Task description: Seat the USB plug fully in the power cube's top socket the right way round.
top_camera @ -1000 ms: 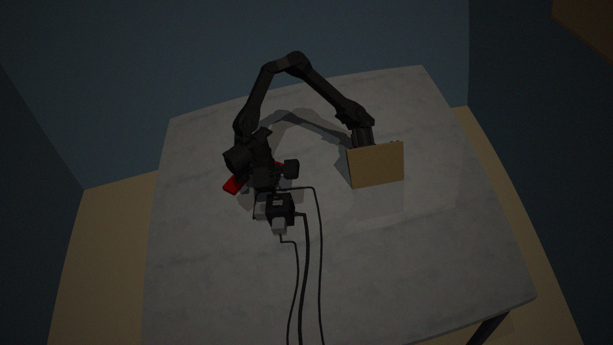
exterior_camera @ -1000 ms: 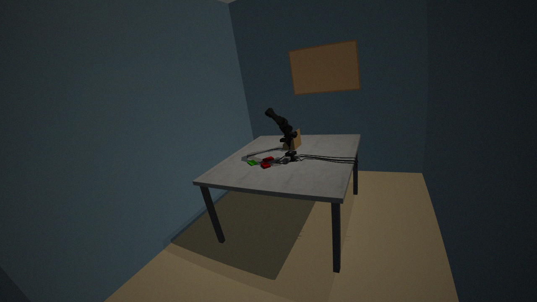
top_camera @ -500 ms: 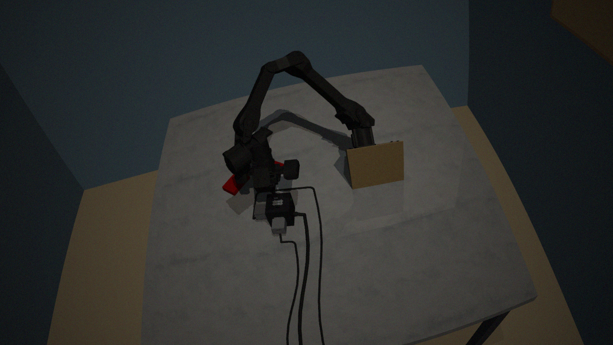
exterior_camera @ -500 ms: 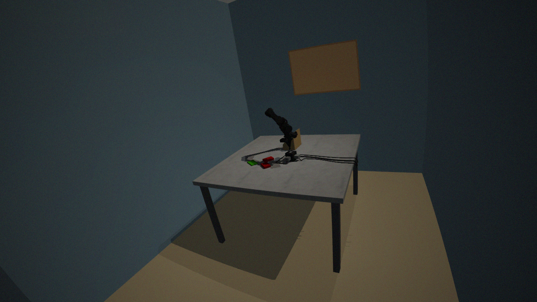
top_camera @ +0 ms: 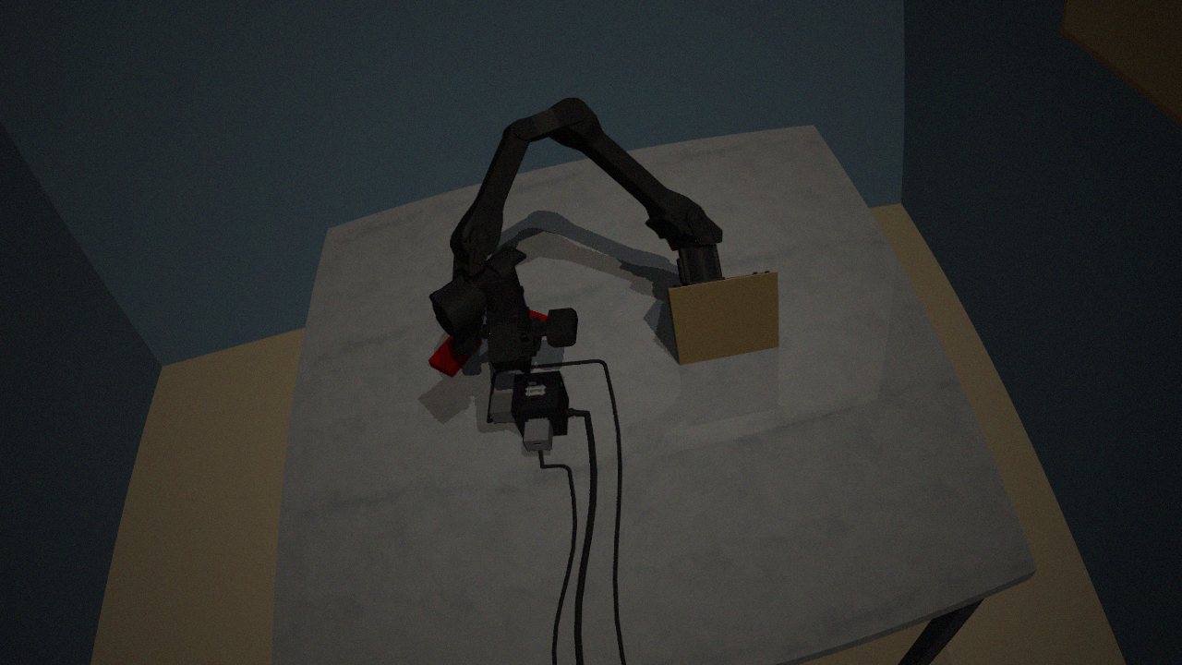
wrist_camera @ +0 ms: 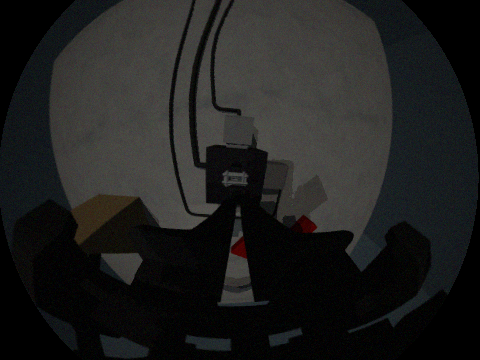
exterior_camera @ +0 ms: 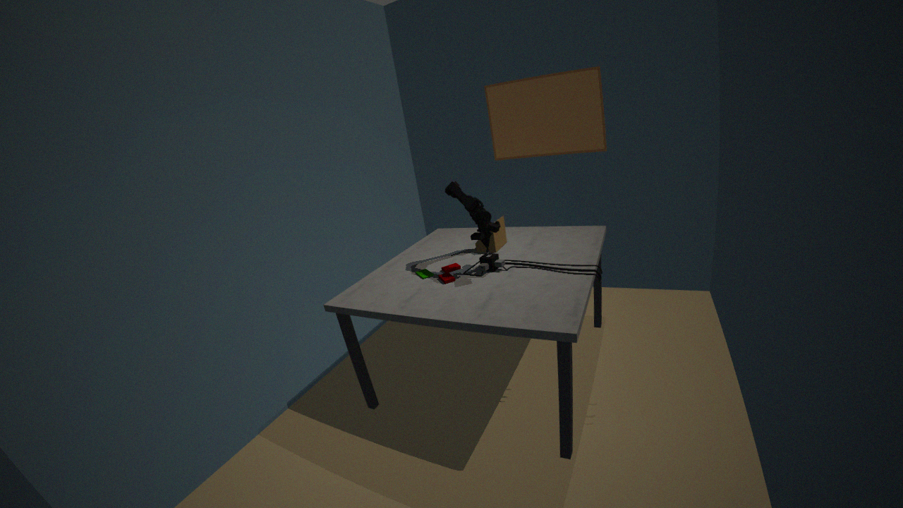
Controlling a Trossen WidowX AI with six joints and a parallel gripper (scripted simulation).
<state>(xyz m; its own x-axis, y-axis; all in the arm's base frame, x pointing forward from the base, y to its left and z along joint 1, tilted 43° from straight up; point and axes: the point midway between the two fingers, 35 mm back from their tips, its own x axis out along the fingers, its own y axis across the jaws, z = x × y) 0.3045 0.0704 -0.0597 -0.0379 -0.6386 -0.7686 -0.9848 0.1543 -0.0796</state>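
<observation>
The socket lies 60 mm below my gripper tip. Round my gripper tip: USB plug 20 mm below; then green block 360 mm to the right, 120 mm below, 110 mm ahead.
</observation>
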